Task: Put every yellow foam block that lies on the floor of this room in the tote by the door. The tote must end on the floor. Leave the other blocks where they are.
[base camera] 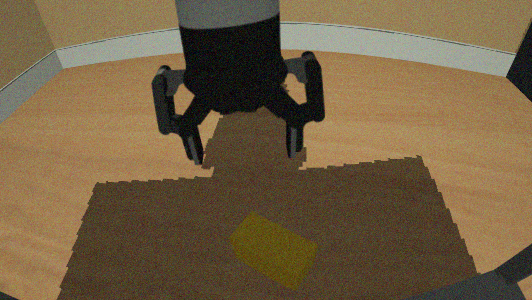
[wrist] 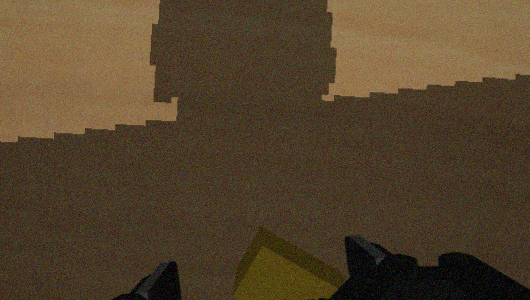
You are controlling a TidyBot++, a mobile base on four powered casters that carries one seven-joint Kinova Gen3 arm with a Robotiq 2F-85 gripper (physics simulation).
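Frame: origin at the arm's base, x ahead, y left, z up, level; centimetres.
Seen in the pictures: gripper, fingertip midpoint: (base camera: pixel 244 155) (wrist: pixel 263 267).
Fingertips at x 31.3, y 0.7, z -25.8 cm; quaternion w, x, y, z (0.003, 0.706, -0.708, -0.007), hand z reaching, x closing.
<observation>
A point is followed by its place in that frame.
A yellow foam block (base camera: pixel 274 251) {x 24.2, y -1.5, z -33.7 cm} (wrist: pixel 285 277) {x 27.3, y -0.7, z -33.7 cm} lies on the floor in the robot's shadow, turned at an angle. In the base camera view it is at the lower middle; in the wrist view part of it shows at the bottom edge. My gripper (base camera: pixel 246 159) {x 31.3, y 0.7, z -25.8 cm} (wrist: pixel 263 267) {x 31.3, y 0.7, z -25.8 cm} is open, with nothing between its fingers. In the base camera view it hangs above the floor, beyond the block and apart from it. In the wrist view the block shows between and below the fingertips. The tote by the door does not show in either view.
Pale wood floor (base camera: pixel 100 135) {x 55.5, y 35.5, z -39.7 cm} surrounds the dark shadow. A white baseboard (base camera: pixel 400 47) {x 81.6, y -45.6, z -35.5 cm} runs along the tan wall (base camera: pixel 400 17) {x 83.2, y -44.7, z -26.2 cm} at the back. A dark object (base camera: pixel 522 60) {x 69.7, y -88.9, z -31.2 cm} stands at the right edge. Grey and black parts (base camera: pixel 470 290) show at the lower right corner.
</observation>
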